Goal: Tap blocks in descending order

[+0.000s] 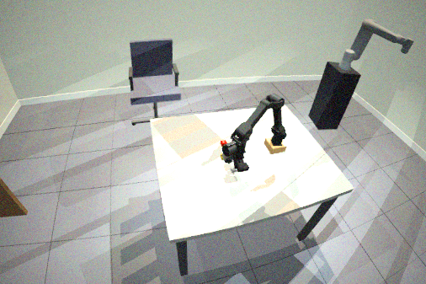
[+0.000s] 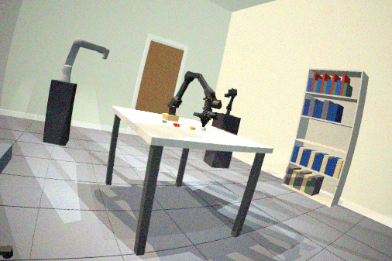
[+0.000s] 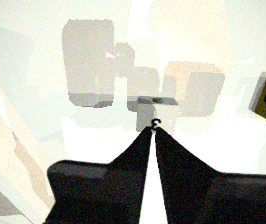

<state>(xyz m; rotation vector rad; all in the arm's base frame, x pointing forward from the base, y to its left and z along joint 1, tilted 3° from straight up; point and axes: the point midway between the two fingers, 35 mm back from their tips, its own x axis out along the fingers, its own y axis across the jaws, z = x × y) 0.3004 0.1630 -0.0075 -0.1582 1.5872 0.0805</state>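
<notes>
The white block lies 1 cm ahead of my gripper tip and 1 cm below it. The rest, counted from my gripper tip: yellow block: 5 cm ahead, 10 cm to the right, 1 cm below; red block: 3 cm ahead, 22 cm to the right, 1 cm below.
</notes>
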